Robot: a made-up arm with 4 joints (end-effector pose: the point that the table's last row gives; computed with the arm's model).
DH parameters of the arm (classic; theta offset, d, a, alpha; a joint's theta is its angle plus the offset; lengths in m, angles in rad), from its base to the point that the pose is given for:
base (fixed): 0 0.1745 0 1.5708
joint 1: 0 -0.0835 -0.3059 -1.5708
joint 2: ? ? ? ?
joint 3: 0 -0.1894 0.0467 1.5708
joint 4: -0.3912 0 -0.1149 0
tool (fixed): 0.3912 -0.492 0 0
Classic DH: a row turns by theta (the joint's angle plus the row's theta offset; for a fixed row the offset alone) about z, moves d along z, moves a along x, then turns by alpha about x.
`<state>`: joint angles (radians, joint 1 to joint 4).
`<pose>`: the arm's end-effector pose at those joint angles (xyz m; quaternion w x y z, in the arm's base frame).
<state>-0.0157 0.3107 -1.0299 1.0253</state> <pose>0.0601 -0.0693 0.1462 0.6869 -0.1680 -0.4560 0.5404</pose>
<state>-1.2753 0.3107 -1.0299 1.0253</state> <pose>-0.0085 -0.0693 0.1087 0.8237 0.1825 0.0360 0.5357</pose>
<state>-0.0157 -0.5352 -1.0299 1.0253</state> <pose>-0.1777 -0.2921 0.1499 0.8470 -0.3448 -0.3434 0.2139</pose>
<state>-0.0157 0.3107 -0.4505 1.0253</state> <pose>-0.1570 -0.1381 -0.0206 0.7668 -0.0734 -0.2032 0.6044</pose>
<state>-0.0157 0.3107 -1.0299 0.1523</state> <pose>0.0213 0.0184 0.1305 0.8509 0.0405 -0.4843 0.1994</pose>
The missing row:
joint 2: 0 0.2653 -0.096 -1.5708
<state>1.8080 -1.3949 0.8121 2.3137</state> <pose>0.2888 0.4191 -0.4424 0.4225 -0.0856 -0.7154 0.5499</pose>
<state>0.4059 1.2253 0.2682 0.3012</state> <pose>-0.1415 -0.2516 -0.0944 0.7255 -0.1965 -0.0271 0.6590</pose>
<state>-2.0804 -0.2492 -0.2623 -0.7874</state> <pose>-0.0395 -0.0056 0.5325 0.5445 -0.4060 0.6790 -0.2785</pose>
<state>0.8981 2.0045 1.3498 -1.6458</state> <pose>-0.0445 -0.3832 0.2174 0.6238 -0.6052 -0.4751 -0.1370</pose>
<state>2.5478 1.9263 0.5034 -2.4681</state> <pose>0.2098 -0.0453 0.3241 0.1334 0.1888 -0.9351 -0.2688</pose>
